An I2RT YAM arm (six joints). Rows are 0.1 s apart.
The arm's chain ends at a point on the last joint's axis. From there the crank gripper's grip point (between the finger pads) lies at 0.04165 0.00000 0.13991 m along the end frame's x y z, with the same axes.
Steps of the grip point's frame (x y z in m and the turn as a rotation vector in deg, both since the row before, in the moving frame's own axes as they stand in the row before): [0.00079, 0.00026, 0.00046, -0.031, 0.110, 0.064]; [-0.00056, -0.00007, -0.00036, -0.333, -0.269, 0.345]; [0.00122, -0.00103, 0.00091, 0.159, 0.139, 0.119]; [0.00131, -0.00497, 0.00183, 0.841, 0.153, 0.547]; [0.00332, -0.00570, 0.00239, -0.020, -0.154, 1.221]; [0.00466, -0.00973, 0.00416, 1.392, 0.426, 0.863]
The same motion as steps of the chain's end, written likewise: [0.00052, 0.00014, 0.00054, -0.031, 0.110, 0.064]; [0.00010, -0.00113, -0.00055, -0.333, -0.269, 0.345]; [0.00088, -0.00073, 0.00101, 0.159, 0.139, 0.119]; [0.00093, -0.00332, 0.00195, 0.841, 0.153, 0.547]; [0.00371, -0.00663, 0.00228, -0.020, -0.154, 1.221]; [0.00360, -0.00697, 0.00451, 1.392, 0.426, 0.863]
